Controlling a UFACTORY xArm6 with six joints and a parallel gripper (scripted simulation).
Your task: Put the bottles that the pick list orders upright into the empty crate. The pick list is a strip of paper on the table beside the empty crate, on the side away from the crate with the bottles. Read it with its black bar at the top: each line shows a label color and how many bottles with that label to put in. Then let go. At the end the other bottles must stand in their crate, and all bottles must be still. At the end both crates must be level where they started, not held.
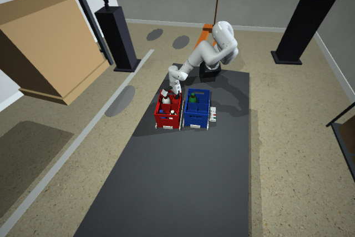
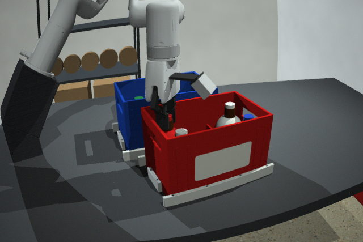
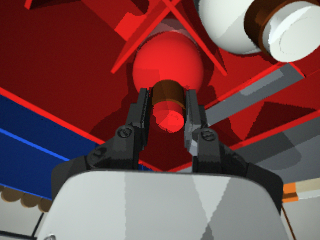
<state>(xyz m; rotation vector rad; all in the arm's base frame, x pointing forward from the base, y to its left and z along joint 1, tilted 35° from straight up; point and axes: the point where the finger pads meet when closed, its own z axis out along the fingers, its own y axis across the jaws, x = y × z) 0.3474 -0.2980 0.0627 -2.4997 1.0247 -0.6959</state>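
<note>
My gripper is now 70 mm above the red-capped bottle. The rest, counted from my hand: white-capped bottle 180 mm ahead, 70 mm below, 10 mm to the left; green-capped bottle 140 mm to the left, 70 mm below, 30 mm behind; red crate 90 mm ahead, 70 mm below, 40 mm to the right.
</note>
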